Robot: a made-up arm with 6 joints.
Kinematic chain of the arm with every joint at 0, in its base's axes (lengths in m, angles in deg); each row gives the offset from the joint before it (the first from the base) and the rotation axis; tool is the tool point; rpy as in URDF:
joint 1: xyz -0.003 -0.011 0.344 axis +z
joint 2: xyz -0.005 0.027 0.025 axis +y
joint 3: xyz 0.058 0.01 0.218 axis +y
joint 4: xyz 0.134 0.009 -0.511 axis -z
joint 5: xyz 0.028 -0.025 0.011 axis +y
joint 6: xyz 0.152 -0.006 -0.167 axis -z
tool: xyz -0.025 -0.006 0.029 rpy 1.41 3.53 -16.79
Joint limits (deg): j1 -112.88..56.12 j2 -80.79..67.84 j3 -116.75..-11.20 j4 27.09..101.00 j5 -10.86..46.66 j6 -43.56..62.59
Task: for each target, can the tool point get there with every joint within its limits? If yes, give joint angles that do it. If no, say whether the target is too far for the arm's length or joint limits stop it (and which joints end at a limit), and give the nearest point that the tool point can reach.
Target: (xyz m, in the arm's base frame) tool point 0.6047 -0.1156 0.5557
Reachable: yes | joints -10.13 -34.53 -43.24 57.83 42.00 10.95
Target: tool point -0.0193 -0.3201 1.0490
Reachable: yes | joints -83.58 -58.85 -62.95 49.12 16.80 43.69
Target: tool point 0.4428 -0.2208 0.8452
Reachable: yes | joints -11.20 -41.14 -62.75 86.52 -2.81 43.72
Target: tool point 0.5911 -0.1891 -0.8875
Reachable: no: too far | nearest point 0.4107 -0.1350 -0.2846 | short by 0.632 m
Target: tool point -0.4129 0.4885 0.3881
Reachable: no: joint limits stop it (at a limit: joint 2, joint 3, joint 4, joint 5, joint 6) | nearest point -0.1902 0.2171 0.0237 | short by 0.506 m
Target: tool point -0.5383 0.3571 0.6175
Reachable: no: joint limits stop it (at a limit: joint 2, joint 3, joint 4, joint 5, joint 6) | nearest point -0.5615 0.3731 0.9539 | short by 0.338 m
